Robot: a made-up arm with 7 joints. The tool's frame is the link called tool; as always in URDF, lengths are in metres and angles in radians. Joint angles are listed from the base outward.
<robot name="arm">
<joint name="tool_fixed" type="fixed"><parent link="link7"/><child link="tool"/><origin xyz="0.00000 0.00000 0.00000" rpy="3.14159 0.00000 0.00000"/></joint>
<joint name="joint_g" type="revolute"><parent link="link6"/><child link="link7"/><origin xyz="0.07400 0.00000 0.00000" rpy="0.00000 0.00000 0.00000"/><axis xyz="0 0 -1"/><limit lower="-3.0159" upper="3.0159"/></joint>
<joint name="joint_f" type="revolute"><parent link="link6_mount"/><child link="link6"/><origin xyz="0.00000 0.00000 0.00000" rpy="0.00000 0.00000 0.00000"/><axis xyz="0 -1 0"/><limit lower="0.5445" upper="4.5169"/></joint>
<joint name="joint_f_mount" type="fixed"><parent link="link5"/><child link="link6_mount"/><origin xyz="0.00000 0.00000 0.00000" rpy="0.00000 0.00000 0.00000"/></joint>
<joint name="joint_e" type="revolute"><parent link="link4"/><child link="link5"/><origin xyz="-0.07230 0.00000 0.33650" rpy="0.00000 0.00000 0.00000"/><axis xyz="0 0 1"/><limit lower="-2.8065" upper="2.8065"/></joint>
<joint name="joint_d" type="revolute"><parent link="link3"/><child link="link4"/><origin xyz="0.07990 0.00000 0.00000" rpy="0.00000 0.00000 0.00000"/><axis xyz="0 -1 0"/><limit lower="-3.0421" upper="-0.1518"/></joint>
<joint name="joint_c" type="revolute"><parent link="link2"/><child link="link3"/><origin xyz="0.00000 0.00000 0.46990" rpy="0.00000 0.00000 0.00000"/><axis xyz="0 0 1"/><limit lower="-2.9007" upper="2.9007"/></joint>
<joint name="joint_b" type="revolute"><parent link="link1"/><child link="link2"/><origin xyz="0.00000 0.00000 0.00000" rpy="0.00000 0.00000 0.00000"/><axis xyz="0 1 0"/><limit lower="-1.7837" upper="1.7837"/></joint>
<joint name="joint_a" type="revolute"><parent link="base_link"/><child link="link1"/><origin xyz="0.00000 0.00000 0.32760" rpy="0.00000 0.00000 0.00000"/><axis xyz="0 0 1"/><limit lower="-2.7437" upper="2.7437"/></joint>
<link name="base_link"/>
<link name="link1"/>
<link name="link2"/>
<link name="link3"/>
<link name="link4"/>
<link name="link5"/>
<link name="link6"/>
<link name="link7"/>
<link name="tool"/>
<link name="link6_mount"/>
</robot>
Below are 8 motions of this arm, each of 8 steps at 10 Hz.
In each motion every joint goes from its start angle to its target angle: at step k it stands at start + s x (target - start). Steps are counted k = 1, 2, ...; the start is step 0. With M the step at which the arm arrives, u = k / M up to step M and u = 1 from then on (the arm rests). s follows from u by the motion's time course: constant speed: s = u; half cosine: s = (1 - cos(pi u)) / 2; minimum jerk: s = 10 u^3 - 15 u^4 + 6 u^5.
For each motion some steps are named. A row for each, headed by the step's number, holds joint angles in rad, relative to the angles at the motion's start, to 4 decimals.
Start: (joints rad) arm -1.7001 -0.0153 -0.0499 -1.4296 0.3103 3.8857 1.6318
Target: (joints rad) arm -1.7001 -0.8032 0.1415 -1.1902 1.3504 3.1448 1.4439
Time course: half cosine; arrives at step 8
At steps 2, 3, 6, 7, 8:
2: 0.0000 -0.1154 0.0280 0.0351 0.1523 -0.1085 -0.0275
3: 0.0000 -0.2432 0.0591 0.0739 0.3210 -0.2287 -0.0580
6: 0.0000 -0.6725 0.1634 0.2043 0.8878 -0.6324 -0.1604
7: 0.0000 -0.7579 0.1841 0.2303 1.0005 -0.7127 -0.1807
8: 0.0000 -0.7879 0.1914 0.2394 1.0401 -0.7409 -0.1879

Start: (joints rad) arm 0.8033 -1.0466 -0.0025 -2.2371 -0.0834 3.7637 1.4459
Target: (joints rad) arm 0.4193 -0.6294 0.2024 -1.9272 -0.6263 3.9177 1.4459
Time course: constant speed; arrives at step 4
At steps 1, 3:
1: -0.0960 0.1043 0.0512 0.0775 -0.1357 0.0385 0.0000
3: -0.2880 0.3129 0.1537 0.2324 -0.4072 0.1155 0.0000

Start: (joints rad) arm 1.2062 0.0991 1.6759 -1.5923 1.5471 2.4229 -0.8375
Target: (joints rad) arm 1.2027 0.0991 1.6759 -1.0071 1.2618 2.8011 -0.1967
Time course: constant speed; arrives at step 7
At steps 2, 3, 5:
2: -0.0010 0.0000 0.0000 0.1672 -0.0815 0.1081 0.1831
3: -0.0015 0.0000 0.0000 0.2508 -0.1223 0.1621 0.2746
5: -0.0025 0.0000 0.0000 0.4180 -0.2038 0.2701 0.4577

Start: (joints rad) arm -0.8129 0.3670 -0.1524 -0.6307 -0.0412 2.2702 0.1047
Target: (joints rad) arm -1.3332 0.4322 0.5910 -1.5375 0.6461 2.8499 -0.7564
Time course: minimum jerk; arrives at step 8
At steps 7, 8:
7: -0.5119 0.0642 0.7315 -0.8922 0.6763 0.5704 -0.8473
8: -0.5203 0.0652 0.7434 -0.9068 0.6873 0.5797 -0.8611

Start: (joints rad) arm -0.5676 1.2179 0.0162 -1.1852 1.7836 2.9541 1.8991
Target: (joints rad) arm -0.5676 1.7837 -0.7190 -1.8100 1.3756 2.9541 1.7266
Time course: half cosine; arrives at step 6
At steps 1, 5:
1: 0.0000 0.0379 -0.0492 -0.0419 -0.0273 0.0000 -0.0116
5: 0.0000 0.5279 -0.6860 -0.5829 -0.3807 0.0000 -0.1609

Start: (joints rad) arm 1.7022 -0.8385 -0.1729 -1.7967 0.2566 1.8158 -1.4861
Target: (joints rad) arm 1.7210 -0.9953 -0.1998 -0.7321 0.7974 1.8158 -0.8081
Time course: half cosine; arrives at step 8
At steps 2, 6, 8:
2: 0.0028 -0.0230 -0.0039 0.1559 0.0792 0.0000 0.0993
6: 0.0160 -0.1338 -0.0230 0.9087 0.4616 0.0000 0.5787
8: 0.0188 -0.1568 -0.0269 1.0646 0.5408 0.0000 0.6780

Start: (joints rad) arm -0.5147 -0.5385 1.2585 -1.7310 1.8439 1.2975 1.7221
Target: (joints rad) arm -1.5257 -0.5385 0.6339 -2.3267 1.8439 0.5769 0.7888
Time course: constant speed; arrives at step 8
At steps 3, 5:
3: -0.3791 0.0000 -0.2342 -0.2234 0.0000 -0.2702 -0.3500
5: -0.6319 0.0000 -0.3904 -0.3723 0.0000 -0.4504 -0.5833

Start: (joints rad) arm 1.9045 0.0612 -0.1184 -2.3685 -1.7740 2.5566 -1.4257
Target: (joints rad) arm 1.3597 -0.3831 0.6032 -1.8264 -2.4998 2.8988 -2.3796
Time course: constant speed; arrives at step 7
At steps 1, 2, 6, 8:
1: -0.0778 -0.0635 0.1031 0.0774 -0.1037 0.0489 -0.1363
2: -0.1557 -0.1269 0.2062 0.1549 -0.2074 0.0978 -0.2725
6: -0.4670 -0.3808 0.6185 0.4647 -0.6221 0.2933 -0.8176
8: -0.5448 -0.4443 0.7216 0.5421 -0.7258 0.3422 -0.9539

